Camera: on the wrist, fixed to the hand. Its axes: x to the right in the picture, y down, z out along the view.
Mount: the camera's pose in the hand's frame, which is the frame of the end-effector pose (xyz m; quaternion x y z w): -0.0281 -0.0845 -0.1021 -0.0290 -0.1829 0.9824 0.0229
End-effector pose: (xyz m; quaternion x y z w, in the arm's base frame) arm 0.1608 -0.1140 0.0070 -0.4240 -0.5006 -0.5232 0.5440
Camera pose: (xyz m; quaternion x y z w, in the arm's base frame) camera 0.0885 -0.2184 -0.0403 -0.6130 0.3208 0.5855 0.4226
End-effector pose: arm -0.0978 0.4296 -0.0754 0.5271 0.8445 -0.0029 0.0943
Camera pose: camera -0.1770 0.3777 0.0215 0.8385 -0.5157 0.0207 0.1748
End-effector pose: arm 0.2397 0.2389 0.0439 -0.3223 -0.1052 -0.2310 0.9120
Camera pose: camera 0.1783 0.1259 0.0013 -0.1794 0.1541 0.9466 0.2192
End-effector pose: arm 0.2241 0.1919 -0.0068 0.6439 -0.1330 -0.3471 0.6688
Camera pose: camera 0.2428 0.2942 -0.0936 -0.1988 -0.7479 0.5275 0.3507
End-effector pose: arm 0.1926 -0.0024 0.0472 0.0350 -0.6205 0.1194 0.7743
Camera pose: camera 0.3035 -0.0676 0.0047 0.6094 0.1937 -0.7390 0.2120
